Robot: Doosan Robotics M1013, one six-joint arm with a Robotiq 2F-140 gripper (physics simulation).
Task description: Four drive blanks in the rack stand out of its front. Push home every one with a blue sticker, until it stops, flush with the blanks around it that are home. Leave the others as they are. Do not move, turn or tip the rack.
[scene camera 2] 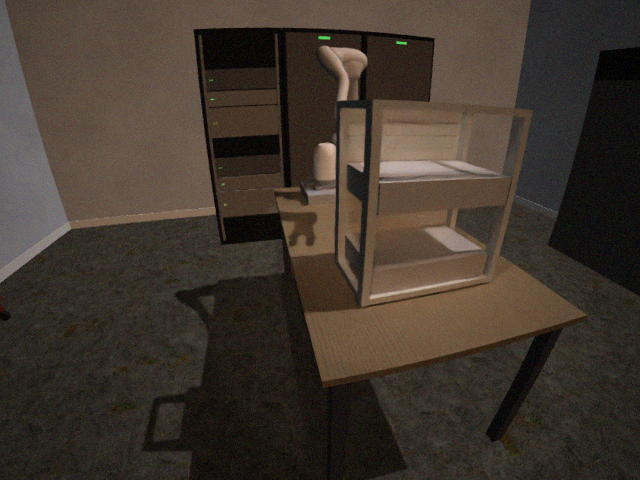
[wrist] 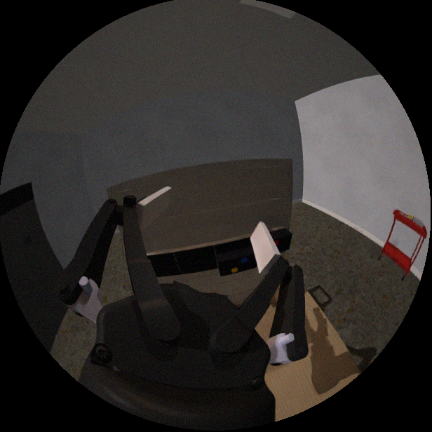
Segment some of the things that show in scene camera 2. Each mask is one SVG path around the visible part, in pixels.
A rack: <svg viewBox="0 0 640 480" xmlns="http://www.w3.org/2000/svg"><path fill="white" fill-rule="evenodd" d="M336 101L335 264L339 267L354 293L360 308L372 304L492 281L515 196L533 110L422 101ZM458 209L496 206L485 251L454 231ZM473 113L514 116L503 175L466 163Z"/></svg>
